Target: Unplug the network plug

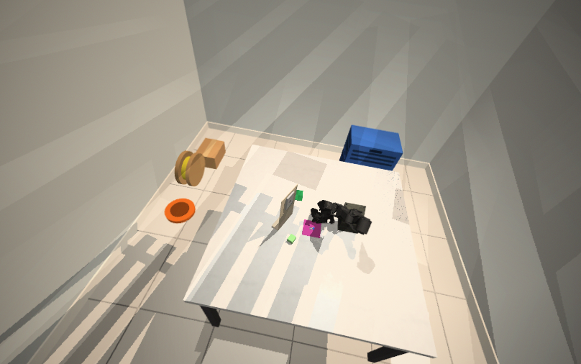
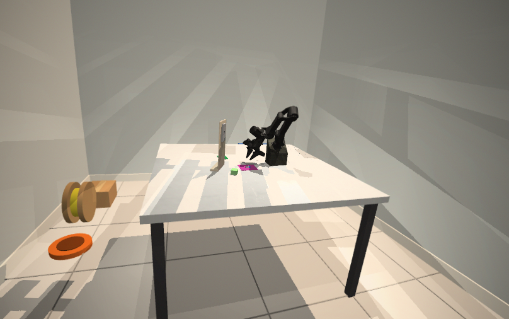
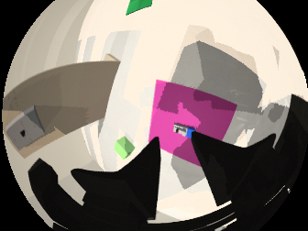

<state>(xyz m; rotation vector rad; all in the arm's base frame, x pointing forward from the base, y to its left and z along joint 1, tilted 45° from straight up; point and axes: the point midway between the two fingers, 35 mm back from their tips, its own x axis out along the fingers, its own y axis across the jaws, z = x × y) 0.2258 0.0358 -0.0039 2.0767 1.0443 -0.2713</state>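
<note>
My gripper tip is 10 mm short of the blue network plug, 20 mm to the right of it and 50 mm above it. The rest, counted from my gripper tip: upright panel (190 mm ahead, 30 mm to the right, 90 mm above); green cube (140 mm ahead, 110 mm to the left, 40 mm below); magenta marked square (10 mm ahead, 20 mm to the left, 50 mm below).
</note>
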